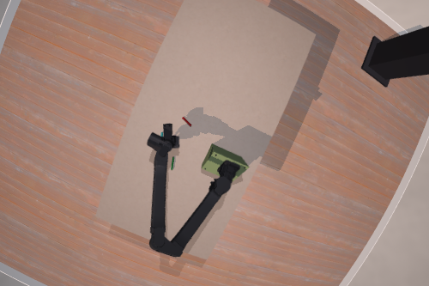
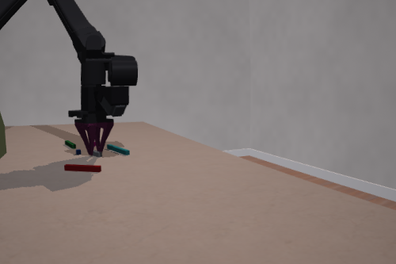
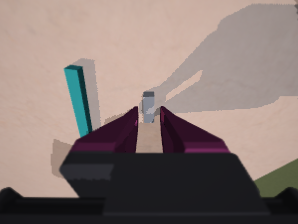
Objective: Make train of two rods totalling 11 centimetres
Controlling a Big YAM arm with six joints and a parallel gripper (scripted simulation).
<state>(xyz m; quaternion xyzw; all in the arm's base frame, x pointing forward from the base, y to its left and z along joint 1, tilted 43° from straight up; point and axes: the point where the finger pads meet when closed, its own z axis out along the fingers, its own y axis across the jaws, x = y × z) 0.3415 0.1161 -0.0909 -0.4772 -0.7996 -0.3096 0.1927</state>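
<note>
The grey rod is 10 mm to the right of my hand and 10 mm below it. Also, from my hand: magenta rod 120 mm to the left, 10 mm below; then blue rod 40 mm behind, 30 mm to the left, 10 mm below; then turquoise rod 60 mm ahead, 40 mm to the left, 10 mm below.
</note>
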